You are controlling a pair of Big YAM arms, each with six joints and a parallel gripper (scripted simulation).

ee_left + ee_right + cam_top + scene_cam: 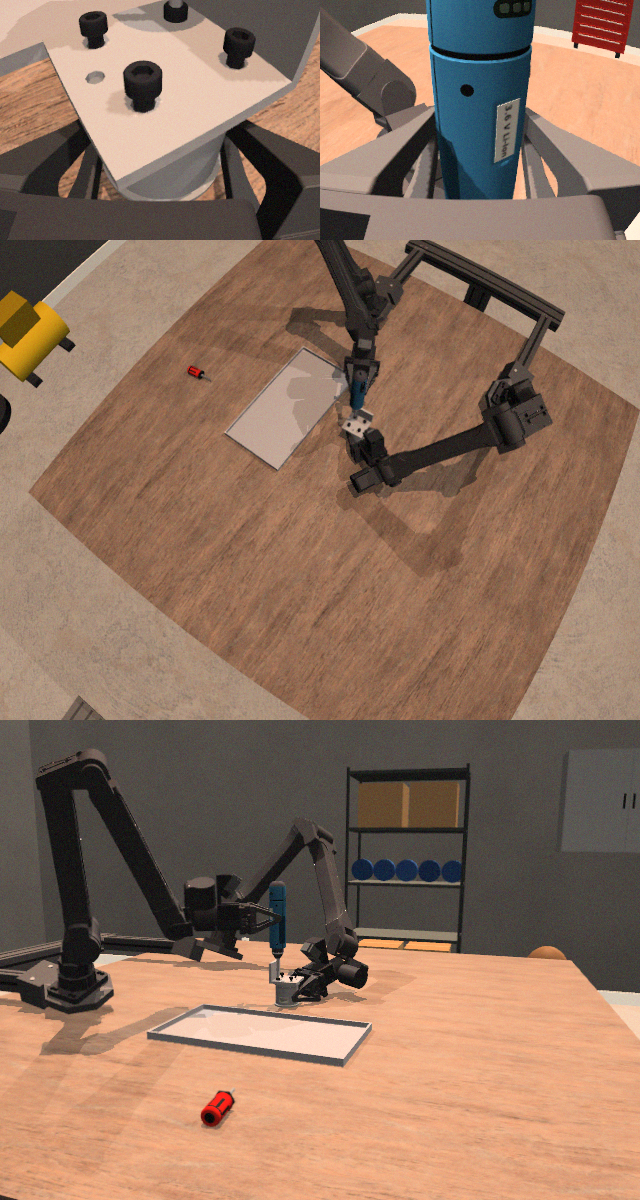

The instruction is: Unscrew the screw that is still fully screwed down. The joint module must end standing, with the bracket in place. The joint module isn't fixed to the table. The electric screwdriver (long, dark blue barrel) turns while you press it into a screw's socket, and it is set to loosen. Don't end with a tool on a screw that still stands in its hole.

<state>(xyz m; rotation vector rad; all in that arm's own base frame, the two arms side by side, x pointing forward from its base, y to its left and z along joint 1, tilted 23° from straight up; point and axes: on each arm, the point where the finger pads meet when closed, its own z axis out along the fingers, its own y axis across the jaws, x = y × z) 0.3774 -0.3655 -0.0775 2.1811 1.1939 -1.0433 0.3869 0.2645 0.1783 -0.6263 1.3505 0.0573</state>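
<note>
Right now my left hand is 10 mm below the joint module. Round my left hand: shallow grey tray (220 mm to the right, 60 mm ahead, 20 mm below); then pale l-shaped bracket (50 mm above); then red manual screwdriver (550 mm to the right, 180 mm ahead, 10 mm below).
</note>
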